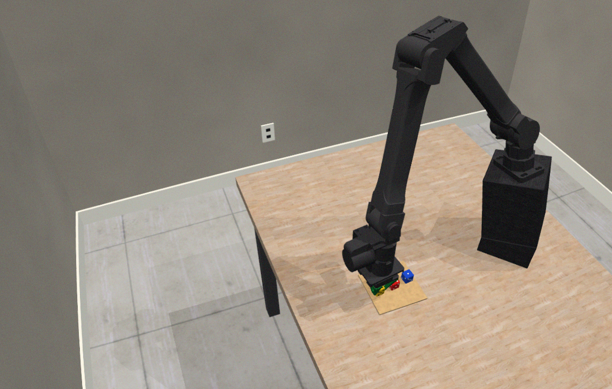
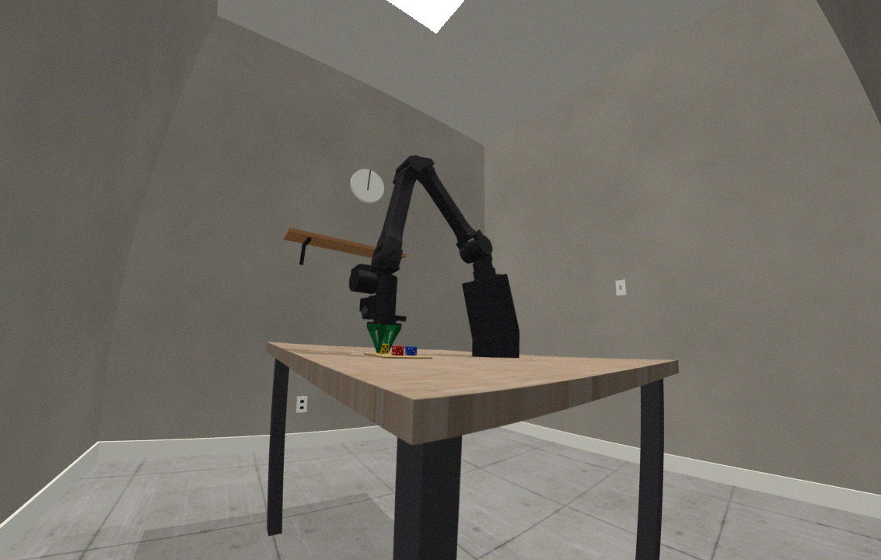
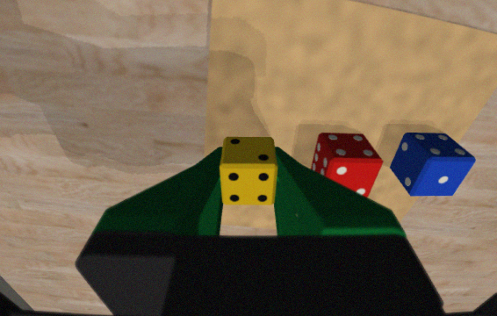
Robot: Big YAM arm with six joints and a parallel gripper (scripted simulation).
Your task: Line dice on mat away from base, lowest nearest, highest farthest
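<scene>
Right now the yellow die is right at my hand. From my hand the other things lie so: blue die (9 cm behind, 1 cm to the right); red die (5 cm behind); tan mat (5 cm behind, 2 cm below).
</scene>
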